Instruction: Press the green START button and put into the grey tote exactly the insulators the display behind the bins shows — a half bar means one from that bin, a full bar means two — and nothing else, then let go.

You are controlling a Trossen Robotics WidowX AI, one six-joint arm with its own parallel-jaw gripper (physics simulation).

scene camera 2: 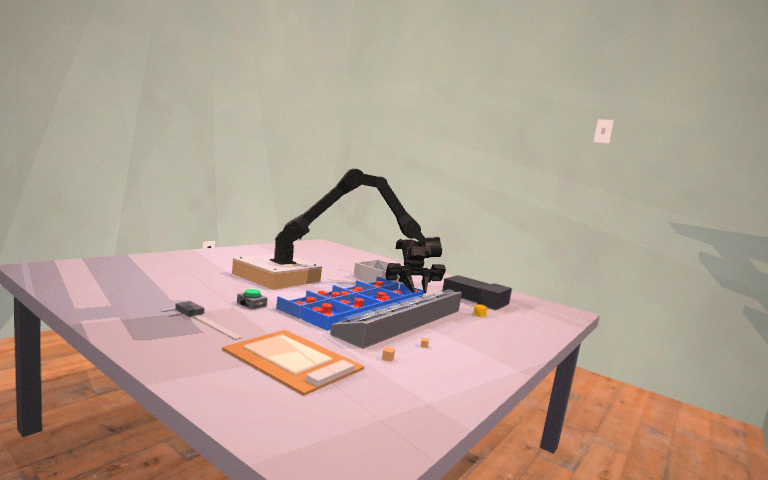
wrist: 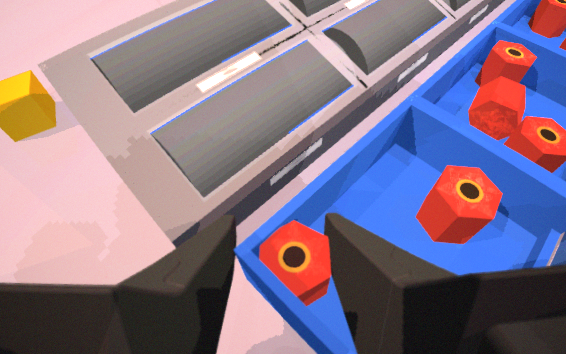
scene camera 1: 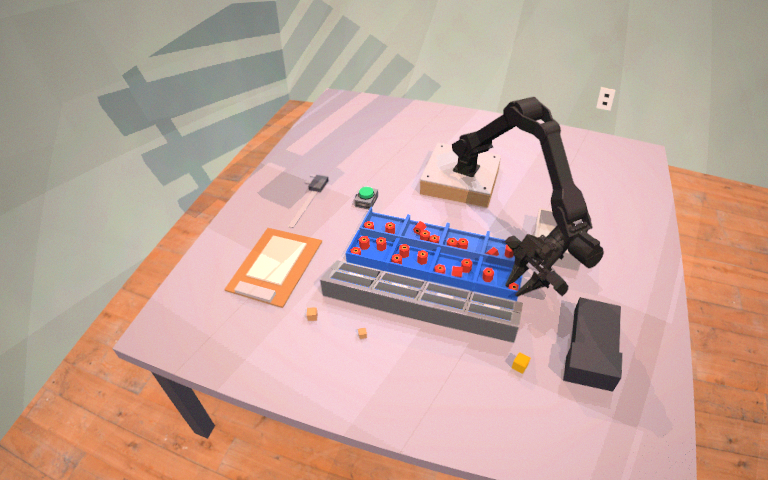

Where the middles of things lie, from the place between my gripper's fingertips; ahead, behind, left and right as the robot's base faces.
My gripper is now 170 mm short of the yellow cube [wrist: 35, 112], 90 mm to the right of it and 20 mm above it. Round my hand: grey tote [scene camera 1: 545, 223] (230 mm behind, 60 mm to the left); then dark box [scene camera 1: 594, 360] (220 mm to the left, 50 mm ahead).
